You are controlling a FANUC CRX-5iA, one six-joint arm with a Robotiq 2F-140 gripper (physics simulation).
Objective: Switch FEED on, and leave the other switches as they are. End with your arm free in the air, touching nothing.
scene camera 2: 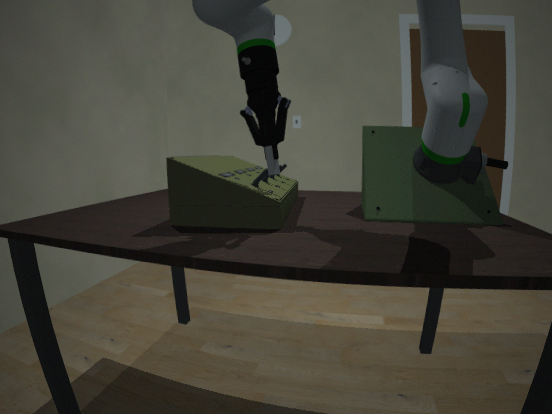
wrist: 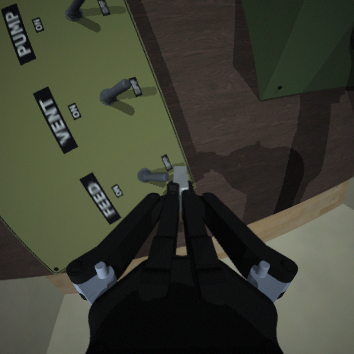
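Observation:
My gripper (scene camera 2: 274, 174), (wrist: 179, 175), seen from both.

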